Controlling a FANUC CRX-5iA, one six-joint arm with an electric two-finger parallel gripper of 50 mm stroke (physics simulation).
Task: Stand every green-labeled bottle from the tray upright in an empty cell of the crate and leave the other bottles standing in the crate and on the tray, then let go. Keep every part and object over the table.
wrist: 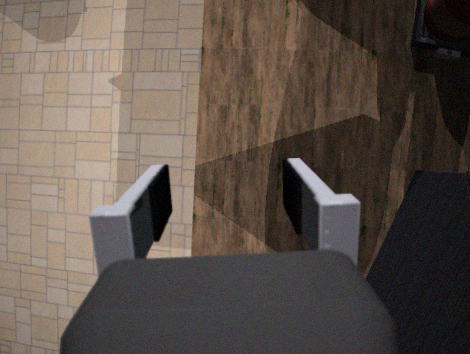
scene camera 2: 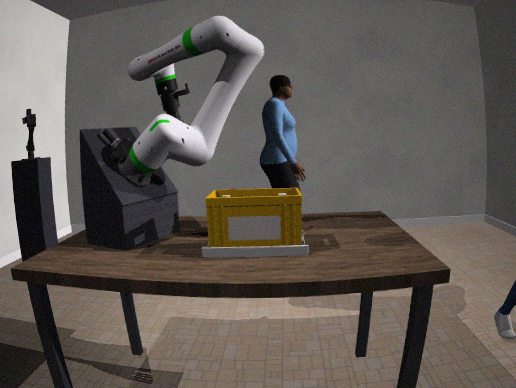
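The yellow crate with a pale front label stands on the table. White tops show just inside its rim; its cells are hidden. My gripper is open and empty. In the wrist view it points down over the table's edge, with floor on the left and wood on the right. In the scene view it hangs high, left of and behind the crate, its fingertips hidden by the arm. No green label and no clearly identifiable tray show.
A light grey edge piece lies along the crate's foot. A dark-framed item with a dark red round part is at the wrist view's top right. The dark robot pedestal stands at the table's left. A person stands behind the table.
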